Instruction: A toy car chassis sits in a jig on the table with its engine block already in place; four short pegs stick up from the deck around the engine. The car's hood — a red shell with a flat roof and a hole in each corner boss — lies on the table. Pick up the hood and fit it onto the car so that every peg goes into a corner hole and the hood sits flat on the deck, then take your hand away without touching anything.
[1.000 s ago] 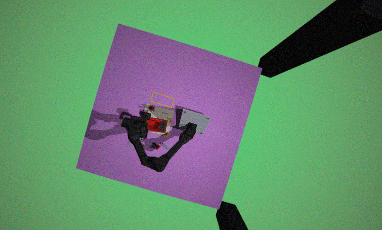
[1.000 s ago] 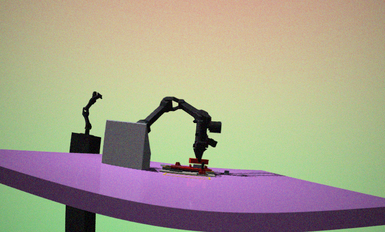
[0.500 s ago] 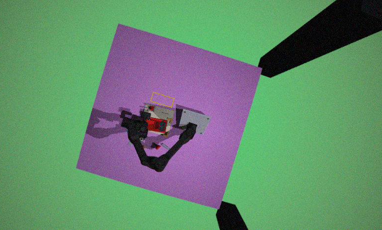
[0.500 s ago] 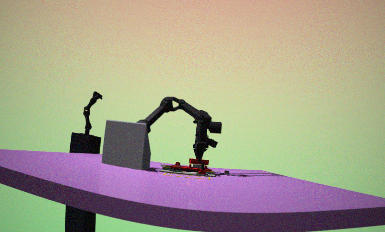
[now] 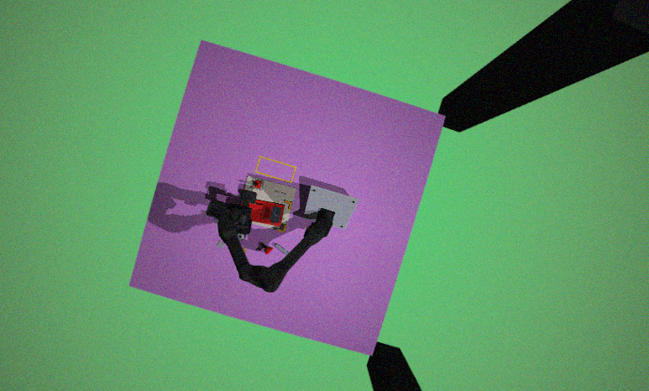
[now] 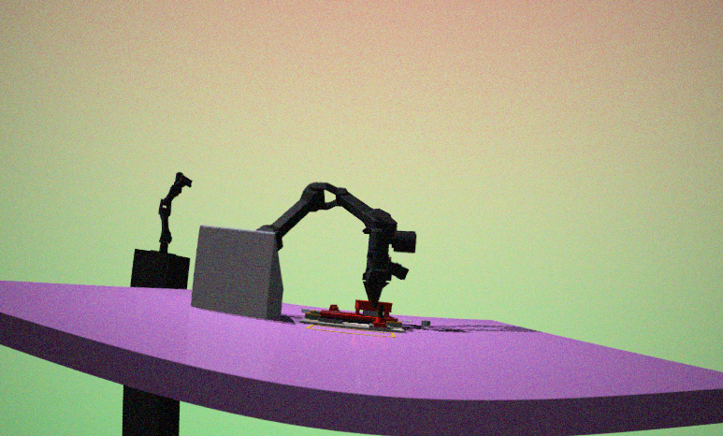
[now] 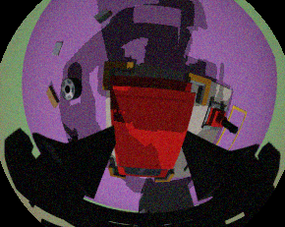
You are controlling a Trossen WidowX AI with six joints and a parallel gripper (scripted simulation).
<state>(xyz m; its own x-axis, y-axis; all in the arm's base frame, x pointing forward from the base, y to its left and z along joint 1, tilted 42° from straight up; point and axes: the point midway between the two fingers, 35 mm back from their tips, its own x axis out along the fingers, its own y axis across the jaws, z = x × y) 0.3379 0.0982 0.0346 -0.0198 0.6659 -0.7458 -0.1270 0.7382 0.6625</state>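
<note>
Right now the red hood is 1 cm above my gripper tip.
</note>
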